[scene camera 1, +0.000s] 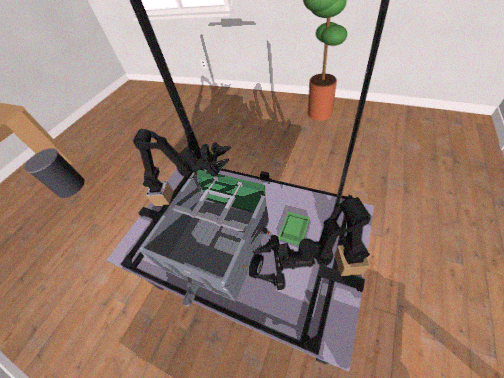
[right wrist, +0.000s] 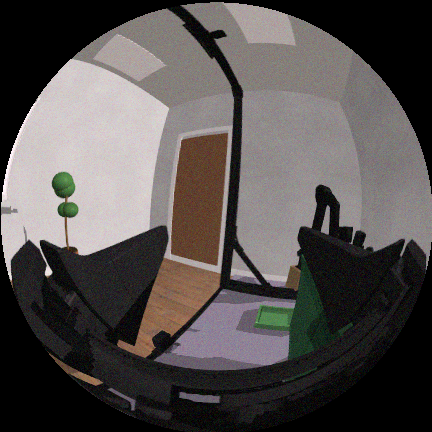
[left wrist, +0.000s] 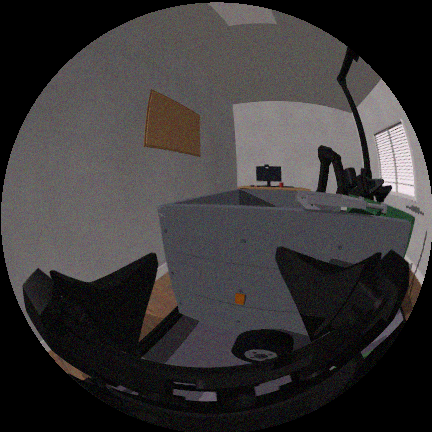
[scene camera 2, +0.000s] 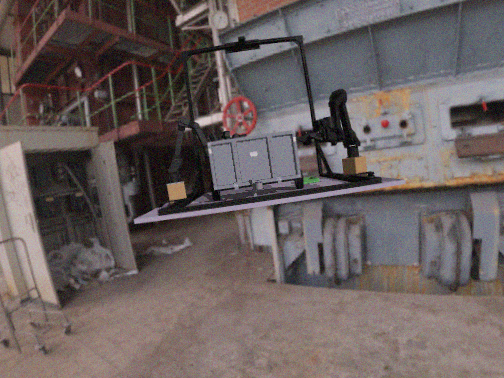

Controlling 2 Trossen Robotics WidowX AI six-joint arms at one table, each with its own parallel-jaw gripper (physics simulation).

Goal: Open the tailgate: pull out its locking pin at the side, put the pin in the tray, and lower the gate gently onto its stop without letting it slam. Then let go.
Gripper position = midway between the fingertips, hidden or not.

My left gripper (scene camera 1: 253, 263) is open and holds nothing. Further things: my right gripper (right wrist: 236, 233), a grey truck bed (scene camera 1: 209, 245) and a green tailgate (scene camera 1: 247, 198).
My left gripper also shows in the left wrist view (left wrist: 217, 257). My right gripper also shows in the left wrist view (left wrist: 387, 183). The grey truck bed also shows in the left wrist view (left wrist: 220, 248) and in scene camera 2 (scene camera 2: 253, 161).
